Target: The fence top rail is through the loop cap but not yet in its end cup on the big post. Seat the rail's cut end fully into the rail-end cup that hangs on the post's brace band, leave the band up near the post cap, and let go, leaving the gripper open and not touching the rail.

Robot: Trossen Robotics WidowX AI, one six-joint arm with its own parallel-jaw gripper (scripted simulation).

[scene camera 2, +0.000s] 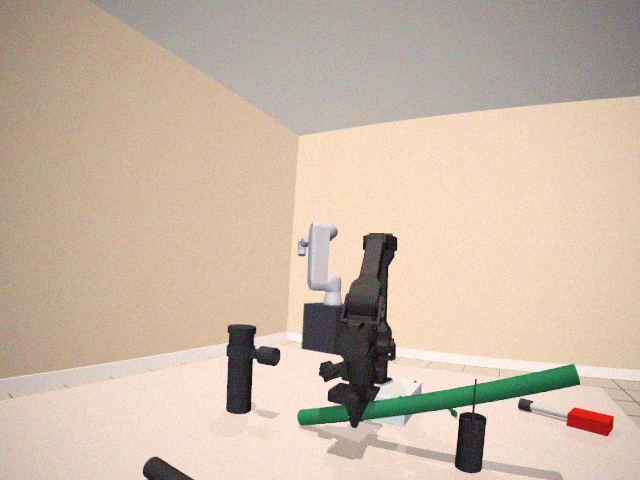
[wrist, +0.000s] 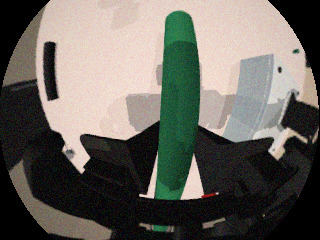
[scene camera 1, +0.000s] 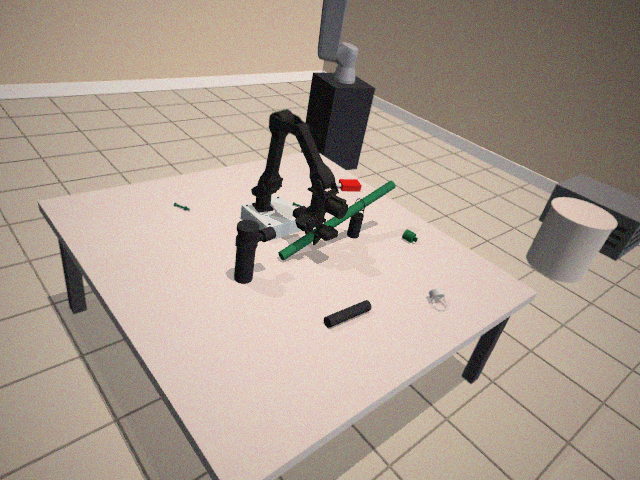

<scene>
I see my gripper [scene camera 2: 357,424], a green rail [scene camera 2: 561,377] and a big black post [scene camera 2: 239,372].
The green rail shows as well in the wrist view [wrist: 180,87] and in scene camera 1 [scene camera 1: 378,193]. My gripper shows as well in the wrist view [wrist: 174,124] and in scene camera 1 [scene camera 1: 310,242]. The big black post shows as well in scene camera 1 [scene camera 1: 244,265].
</scene>
